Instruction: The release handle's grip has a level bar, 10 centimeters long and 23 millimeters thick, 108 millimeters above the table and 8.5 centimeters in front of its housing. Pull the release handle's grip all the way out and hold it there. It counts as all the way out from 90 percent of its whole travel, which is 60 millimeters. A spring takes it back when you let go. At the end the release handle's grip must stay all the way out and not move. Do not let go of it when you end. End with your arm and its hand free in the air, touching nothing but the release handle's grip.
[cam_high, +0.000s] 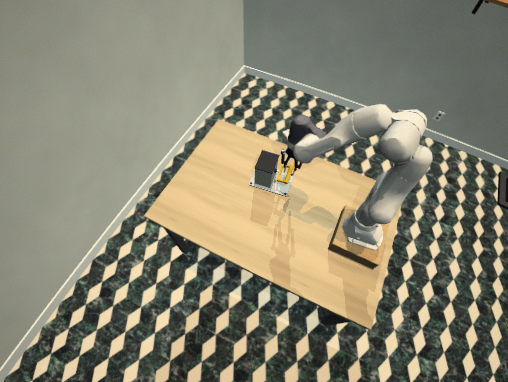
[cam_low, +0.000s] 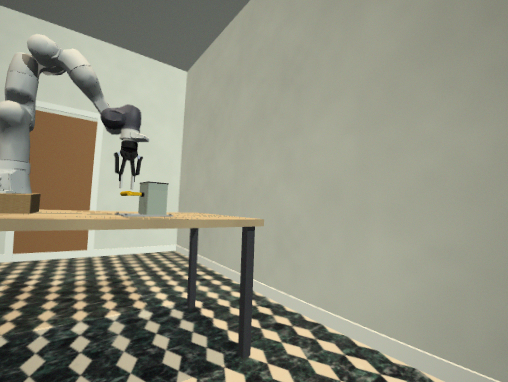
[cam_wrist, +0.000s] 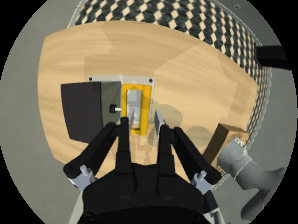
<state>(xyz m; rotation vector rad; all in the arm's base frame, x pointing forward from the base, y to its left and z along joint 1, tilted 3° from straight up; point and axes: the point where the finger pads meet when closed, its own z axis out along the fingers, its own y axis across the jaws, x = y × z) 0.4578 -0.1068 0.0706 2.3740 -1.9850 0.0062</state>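
Right now the plate is 90 mm ahead of my hand, 20 mm to the left of it and 160 mm below it.
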